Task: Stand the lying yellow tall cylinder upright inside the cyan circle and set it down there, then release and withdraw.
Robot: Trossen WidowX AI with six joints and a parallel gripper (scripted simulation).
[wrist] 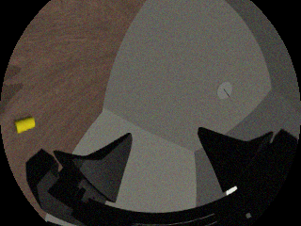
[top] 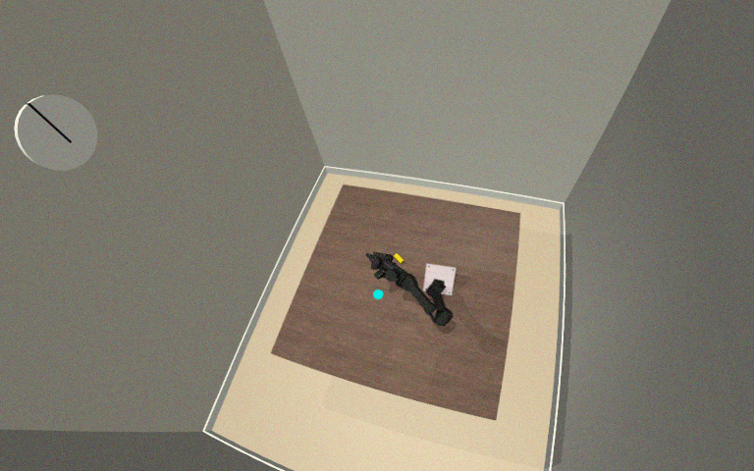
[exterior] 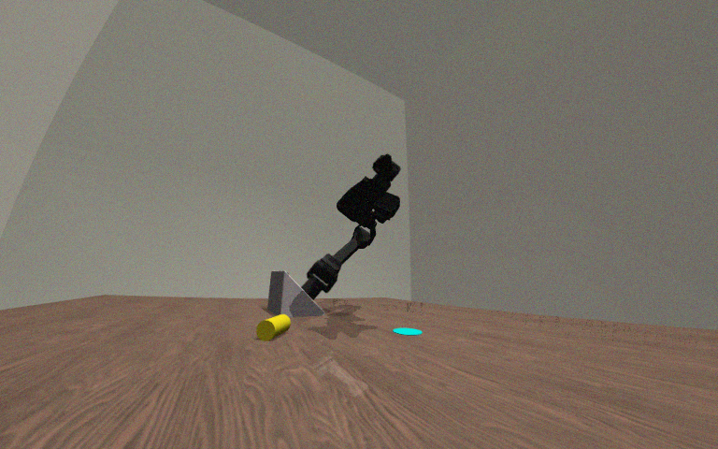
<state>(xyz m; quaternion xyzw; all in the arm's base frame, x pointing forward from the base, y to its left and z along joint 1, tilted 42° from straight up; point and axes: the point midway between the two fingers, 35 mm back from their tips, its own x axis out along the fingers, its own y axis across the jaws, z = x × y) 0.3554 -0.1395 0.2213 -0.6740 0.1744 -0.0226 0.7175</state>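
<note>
My gripper tip is 310 mm above the yellow cylinder, 150 mm to the left of it and 90 mm past it. Round my gripper tip: cyan circle 330 mm below, 100 mm to the left, 40 mm behind.
</note>
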